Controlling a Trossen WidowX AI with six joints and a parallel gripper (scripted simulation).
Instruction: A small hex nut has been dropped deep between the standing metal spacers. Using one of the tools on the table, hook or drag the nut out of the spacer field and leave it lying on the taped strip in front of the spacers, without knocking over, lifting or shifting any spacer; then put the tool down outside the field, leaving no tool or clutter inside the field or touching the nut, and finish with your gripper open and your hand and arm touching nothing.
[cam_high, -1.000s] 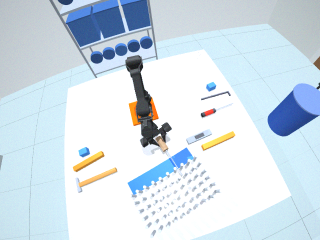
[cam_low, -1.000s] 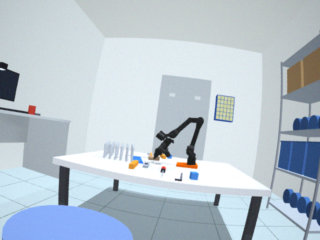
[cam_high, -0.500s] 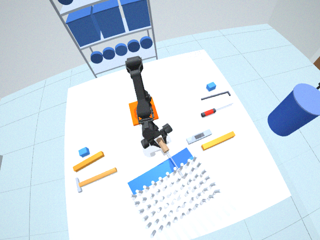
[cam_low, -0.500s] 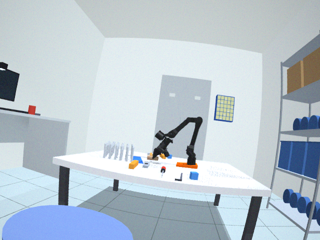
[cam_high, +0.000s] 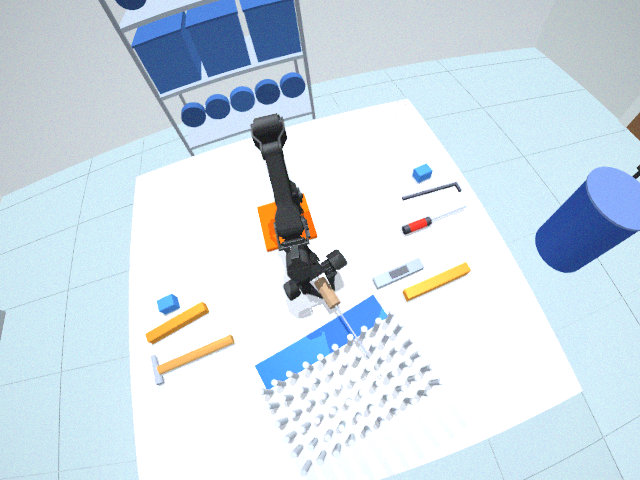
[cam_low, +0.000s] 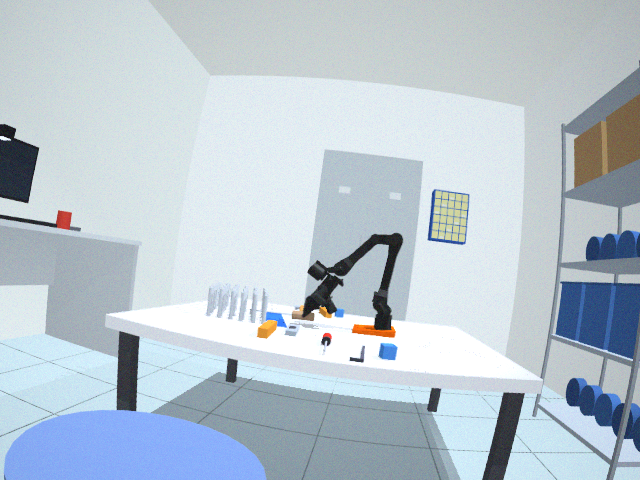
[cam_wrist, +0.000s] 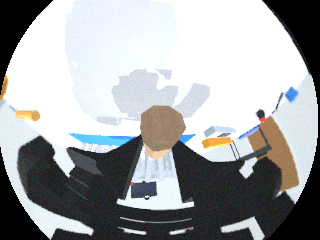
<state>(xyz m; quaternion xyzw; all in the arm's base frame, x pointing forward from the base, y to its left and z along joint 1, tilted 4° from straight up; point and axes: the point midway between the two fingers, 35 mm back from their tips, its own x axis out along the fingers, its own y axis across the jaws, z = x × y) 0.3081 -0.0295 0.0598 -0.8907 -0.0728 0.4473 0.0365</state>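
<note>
The blue taped strip lies 11 cm ahead of my gripper tip, 8 cm to the right of it and 3 cm below it. Also, from my gripper tip: wooden-handled pick tool (10 cm ahead, 1 cm to the left); hex nut (27 cm ahead, 3 cm below, 2 cm to the left); grey plate (22 cm to the left, 3 cm ahead, 2 cm below).
</note>
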